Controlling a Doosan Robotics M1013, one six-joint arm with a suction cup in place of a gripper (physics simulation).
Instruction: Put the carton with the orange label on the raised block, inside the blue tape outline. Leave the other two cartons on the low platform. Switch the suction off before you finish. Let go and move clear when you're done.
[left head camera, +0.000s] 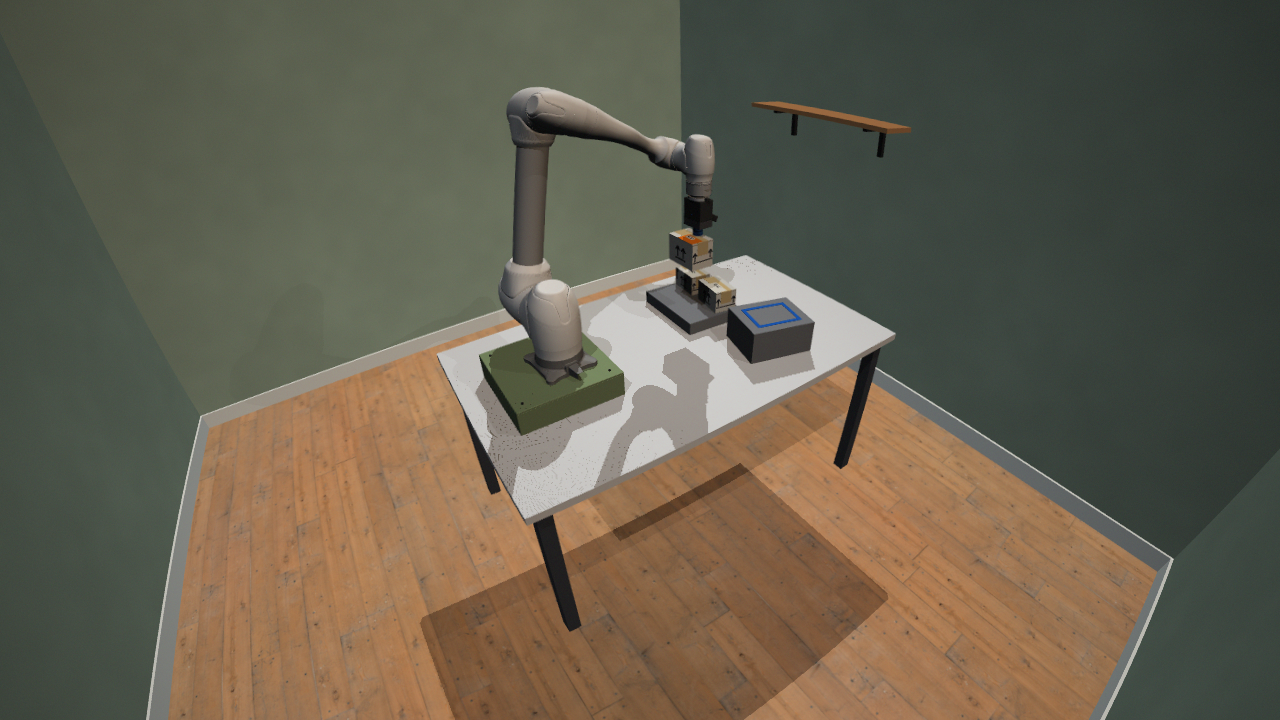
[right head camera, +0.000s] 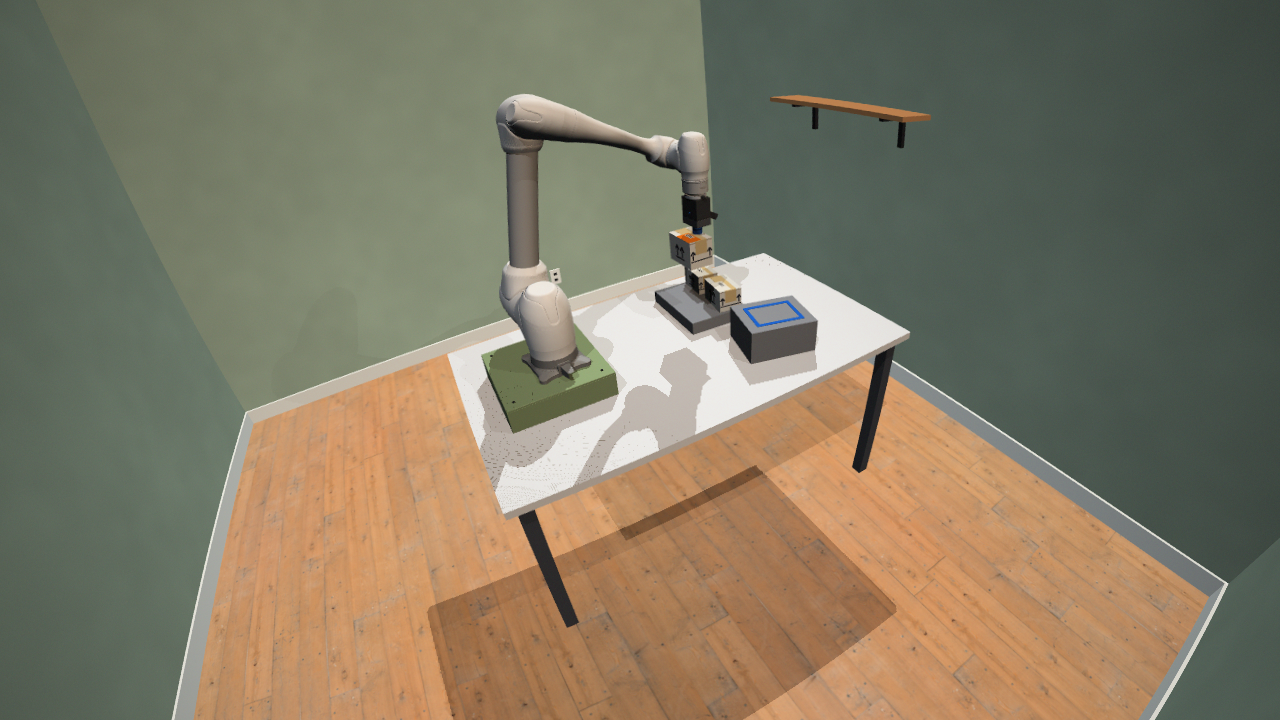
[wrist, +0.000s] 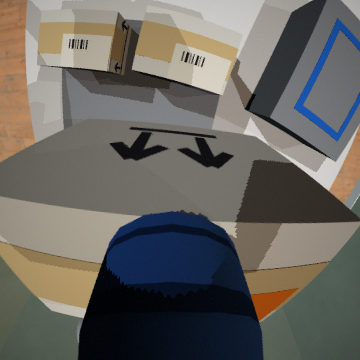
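Pixels of known places: hand, tool point: (left head camera: 697, 237) (right head camera: 697, 236) (wrist: 170, 229); arm's base, link origin: (left head camera: 560, 361) (right head camera: 555, 361).
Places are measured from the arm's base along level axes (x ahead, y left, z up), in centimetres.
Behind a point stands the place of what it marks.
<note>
The carton with the orange label (left head camera: 690, 250) @[x 53.2, y -3.4, z 24.6 cm] (right head camera: 690, 248) @[x 53.4, y -4.5, z 25.1 cm] (wrist: 150, 175) @[x 62.9, y 2.2, z 25.4 cm] hangs upright from my suction cup (left head camera: 698, 231) (right head camera: 697, 231) (wrist: 172, 250), high above the low platform (left head camera: 685, 313) @[x 56.4, y 2.3, z -4.2 cm] (right head camera: 689, 313) @[x 56.1, y 2.1, z -4.1 cm] (wrist: 187, 111) @[x 61.7, y -0.6, z -4.2 cm]. The cup is on its top face, and the orange label shows beside the cup. The other two cartons stand on the platform: one (left head camera: 717, 292) @[x 66.5, y -4.5, z 4.2 cm] (right head camera: 723, 291) @[x 66.9, y -5.3, z 4.3 cm] (wrist: 186, 50) @[x 71.1, y 0.4, z 4.4 cm] nearer the raised block, the other (left head camera: 687, 281) @[x 69.1, y 15.1, z 0.8 cm] (right head camera: 700, 279) @[x 69.4, y 11.7, z 2.5 cm] (wrist: 77, 42) @[x 73.2, y 16.4, z 3.7 cm] behind it, partly hidden in the head views. The raised block (left head camera: 783, 342) @[x 67.3, y -36.9, z -2.8 cm] (right head camera: 787, 341) @[x 68.3, y -37.3, z -2.8 cm] (wrist: 285, 107) @[x 64.6, y -16.6, z 3.0 cm] bears the blue tape outline (left head camera: 746, 317) @[x 62.3, y -23.2, z 3.1 cm] (right head camera: 750, 317) @[x 62.7, y -24.5, z 3.1 cm] (wrist: 318, 123) @[x 62.9, y -24.5, z 3.1 cm] on its top.
The raised block stands close beside the low platform on the white table (left head camera: 841, 329) @[x 101.9, y -40.7, z -9.0 cm] (right head camera: 854, 326) @[x 103.6, y -40.6, z -9.0 cm]. The green base (left head camera: 572, 399) @[x -5.5, y -15.8, z -3.0 cm] (right head camera: 563, 398) @[x -5.4, y -15.7, z -2.9 cm] of the arm is at the table's other end. A wooden shelf (left head camera: 832, 116) (right head camera: 850, 108) is on the wall behind.
</note>
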